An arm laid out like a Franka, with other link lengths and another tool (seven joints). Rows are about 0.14 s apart.
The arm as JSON. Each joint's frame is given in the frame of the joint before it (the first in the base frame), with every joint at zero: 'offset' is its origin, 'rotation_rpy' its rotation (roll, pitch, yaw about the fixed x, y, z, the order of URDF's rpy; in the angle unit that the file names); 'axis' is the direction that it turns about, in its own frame. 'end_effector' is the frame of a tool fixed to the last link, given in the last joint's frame.
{
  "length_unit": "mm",
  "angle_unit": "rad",
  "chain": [
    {
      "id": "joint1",
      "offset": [
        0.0,
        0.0,
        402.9
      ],
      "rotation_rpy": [
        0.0,
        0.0,
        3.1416
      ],
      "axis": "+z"
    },
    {
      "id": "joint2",
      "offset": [
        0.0,
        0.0,
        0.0
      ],
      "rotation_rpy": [
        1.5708,
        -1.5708,
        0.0
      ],
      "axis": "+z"
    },
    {
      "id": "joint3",
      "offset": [
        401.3,
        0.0,
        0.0
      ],
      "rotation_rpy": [
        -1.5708,
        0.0,
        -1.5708
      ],
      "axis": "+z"
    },
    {
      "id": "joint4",
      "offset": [
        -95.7,
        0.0,
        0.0
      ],
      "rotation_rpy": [
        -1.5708,
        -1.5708,
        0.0
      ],
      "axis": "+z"
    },
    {
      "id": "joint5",
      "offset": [
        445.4,
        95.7,
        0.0
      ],
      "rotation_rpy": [
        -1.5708,
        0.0,
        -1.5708
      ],
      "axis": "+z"
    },
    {
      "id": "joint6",
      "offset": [
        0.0,
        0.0,
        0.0
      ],
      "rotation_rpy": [
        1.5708,
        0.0,
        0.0
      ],
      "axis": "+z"
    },
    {
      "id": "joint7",
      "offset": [
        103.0,
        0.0,
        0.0
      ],
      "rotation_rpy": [
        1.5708,
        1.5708,
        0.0
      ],
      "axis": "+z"
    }
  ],
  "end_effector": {
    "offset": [
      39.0,
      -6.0,
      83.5
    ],
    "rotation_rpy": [
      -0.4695,
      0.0,
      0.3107
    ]
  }
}
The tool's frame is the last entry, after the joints.
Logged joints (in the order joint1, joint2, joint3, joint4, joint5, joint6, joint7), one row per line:
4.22, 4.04, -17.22, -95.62, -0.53, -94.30, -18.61
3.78, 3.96, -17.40, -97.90, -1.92, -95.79, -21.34
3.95, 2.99, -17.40, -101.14, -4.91, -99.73, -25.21
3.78, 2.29, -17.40, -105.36, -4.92, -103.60, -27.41
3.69, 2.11, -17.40, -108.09, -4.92, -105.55, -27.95
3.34, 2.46, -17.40, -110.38, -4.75, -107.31, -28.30
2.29, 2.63, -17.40, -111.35, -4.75, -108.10, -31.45
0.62, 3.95, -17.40, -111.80, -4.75, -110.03, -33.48
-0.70, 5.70, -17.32, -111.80, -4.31, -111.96, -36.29
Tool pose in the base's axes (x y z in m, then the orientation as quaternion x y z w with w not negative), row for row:
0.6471, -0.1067, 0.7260, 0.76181, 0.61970, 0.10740, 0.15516
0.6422, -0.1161, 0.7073, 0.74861, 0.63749, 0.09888, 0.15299
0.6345, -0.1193, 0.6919, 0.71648, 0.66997, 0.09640, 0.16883
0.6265, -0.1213, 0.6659, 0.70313, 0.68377, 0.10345, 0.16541
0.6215, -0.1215, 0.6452, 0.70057, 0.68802, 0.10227, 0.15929
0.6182, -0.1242, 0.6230, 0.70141, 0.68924, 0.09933, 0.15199
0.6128, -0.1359, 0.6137, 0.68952, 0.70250, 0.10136, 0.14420
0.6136, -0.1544, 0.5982, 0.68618, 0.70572, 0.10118, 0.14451
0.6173, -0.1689, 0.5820, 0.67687, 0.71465, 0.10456, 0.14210
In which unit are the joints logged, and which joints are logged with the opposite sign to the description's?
The joints are logged in degrees. Opposite sign: joint6.
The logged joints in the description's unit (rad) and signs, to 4 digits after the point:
0.0737, 0.0705, -0.3005, -1.6689, -0.0093, 1.6458, -0.3248
0.0660, 0.0691, -0.3037, -1.7087, -0.0335, 1.6719, -0.3725
0.0689, 0.0522, -0.3037, -1.7652, -0.0857, 1.7406, -0.4400
0.0660, 0.0400, -0.3037, -1.8389, -0.0859, 1.8082, -0.4784
0.0644, 0.0368, -0.3037, -1.8865, -0.0859, 1.8422, -0.4878
0.0583, 0.0429, -0.3037, -1.9265, -0.0829, 1.8729, -0.4939
0.0400, 0.0459, -0.3037, -1.9434, -0.0829, 1.8867, -0.5489
0.0108, 0.0689, -0.3037, -1.9513, -0.0829, 1.9204, -0.5843
-0.0122, 0.0995, -0.3023, -1.9513, -0.0752, 1.9541, -0.6334

